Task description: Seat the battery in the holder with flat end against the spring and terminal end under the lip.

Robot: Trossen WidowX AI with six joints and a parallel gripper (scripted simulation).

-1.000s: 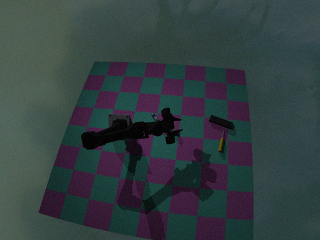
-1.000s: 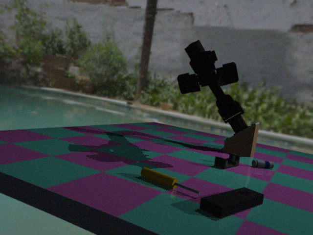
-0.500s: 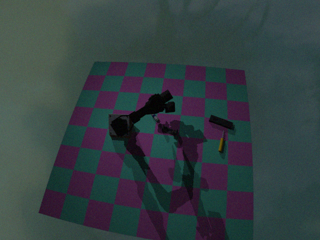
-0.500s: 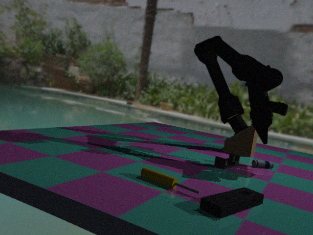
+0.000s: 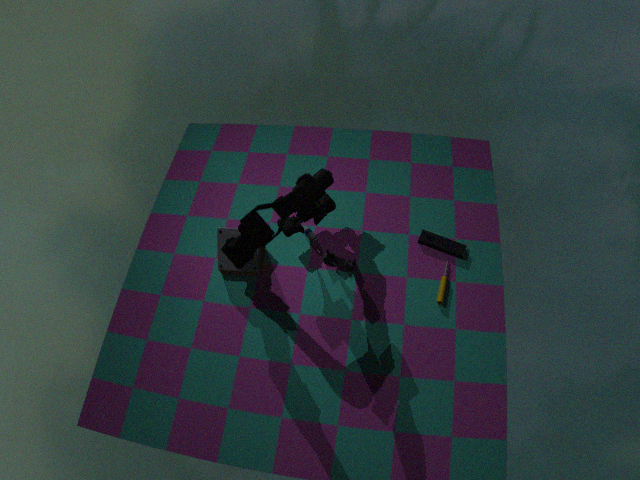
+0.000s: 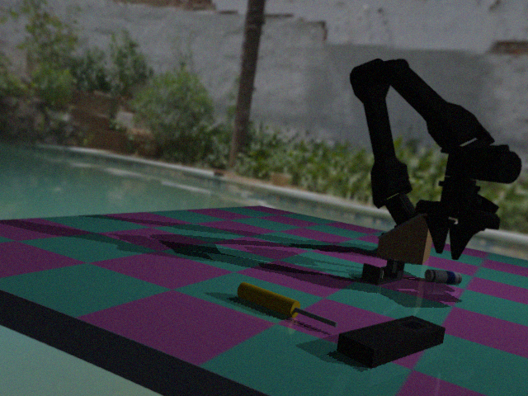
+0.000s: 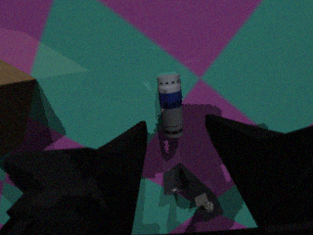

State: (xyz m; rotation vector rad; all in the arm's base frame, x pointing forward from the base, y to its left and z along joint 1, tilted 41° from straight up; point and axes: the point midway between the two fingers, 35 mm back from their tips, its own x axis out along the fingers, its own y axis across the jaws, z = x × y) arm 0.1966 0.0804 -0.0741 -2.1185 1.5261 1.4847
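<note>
The battery is 40 mm below my gripper tip. Also, from my gripper tip: black flat block (450 mm ahead, 10 mm to the right, 40 mm below); then screwdriver (450 mm ahead, 150 mm to the right, 40 mm below).
</note>
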